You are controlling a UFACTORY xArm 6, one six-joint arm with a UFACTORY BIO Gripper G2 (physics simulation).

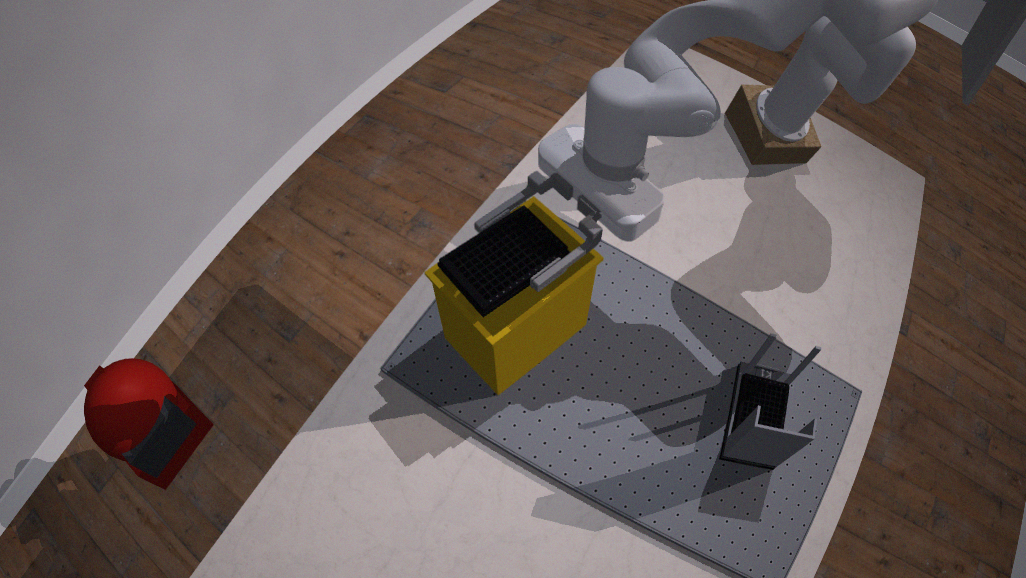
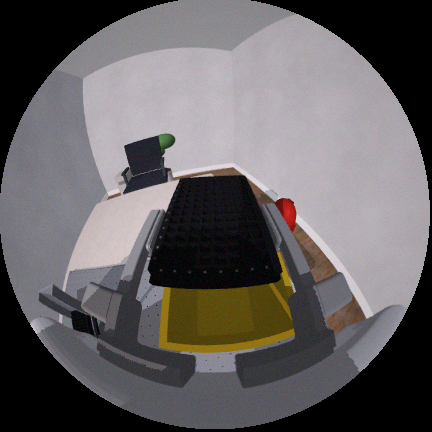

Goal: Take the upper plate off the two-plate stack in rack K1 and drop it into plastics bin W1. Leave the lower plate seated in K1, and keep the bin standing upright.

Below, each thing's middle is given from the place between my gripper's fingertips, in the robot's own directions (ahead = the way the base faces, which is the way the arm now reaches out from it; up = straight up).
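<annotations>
The yellow bin W1 (image 1: pixel 503 346) is there, 3 cm behind my hand and 14 cm below it.
</annotations>
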